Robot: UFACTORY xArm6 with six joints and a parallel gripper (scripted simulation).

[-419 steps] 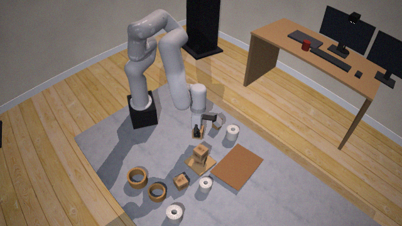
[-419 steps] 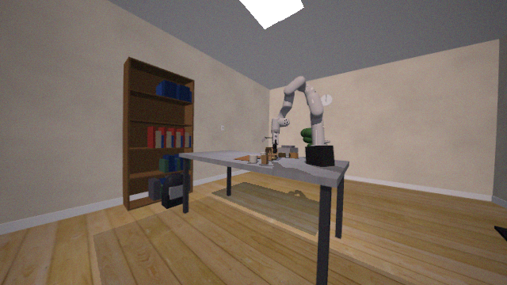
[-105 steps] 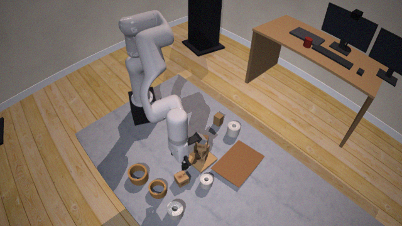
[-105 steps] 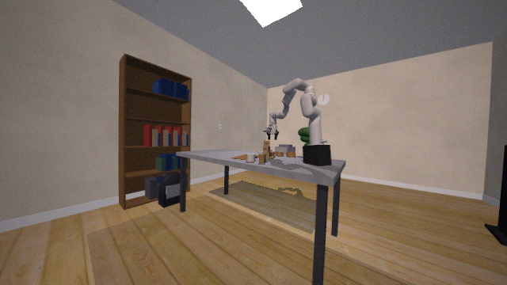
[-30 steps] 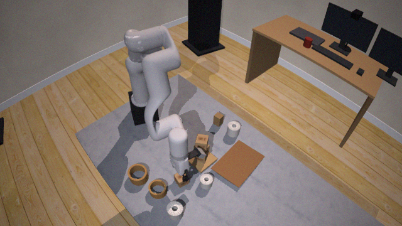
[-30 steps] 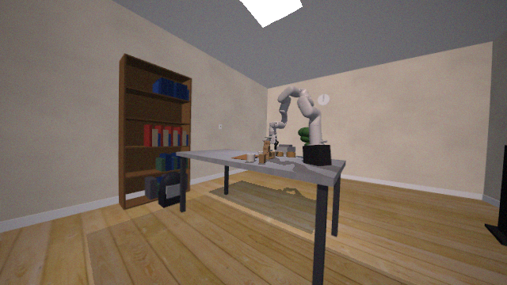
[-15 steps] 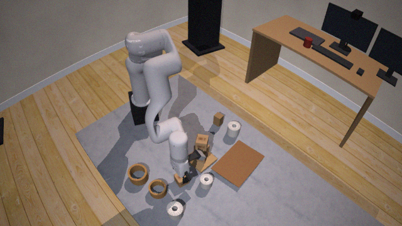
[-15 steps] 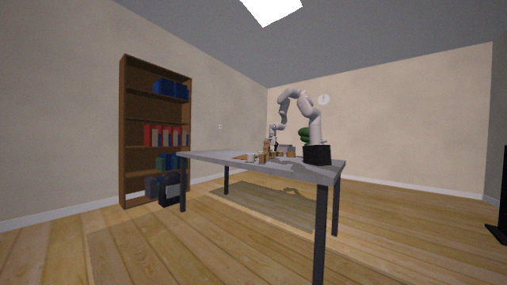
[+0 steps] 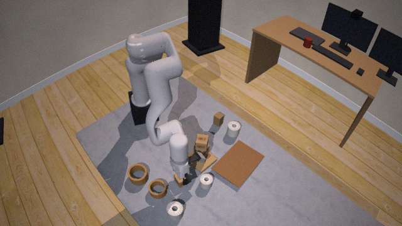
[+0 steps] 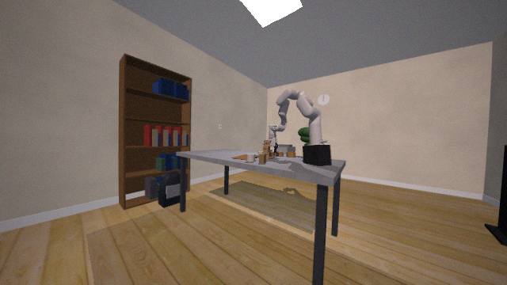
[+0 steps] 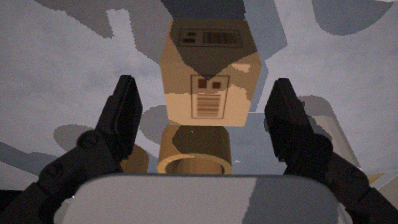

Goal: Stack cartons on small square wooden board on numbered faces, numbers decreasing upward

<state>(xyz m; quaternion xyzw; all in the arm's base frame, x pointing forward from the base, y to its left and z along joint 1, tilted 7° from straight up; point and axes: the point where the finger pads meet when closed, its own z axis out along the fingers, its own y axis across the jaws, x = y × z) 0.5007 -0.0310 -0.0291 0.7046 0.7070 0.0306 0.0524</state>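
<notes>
The carton lies 30 mm below my hand. Also, from my hand: square wooden board: 60 mm behind, 150 mm to the left, 50 mm below.
</notes>
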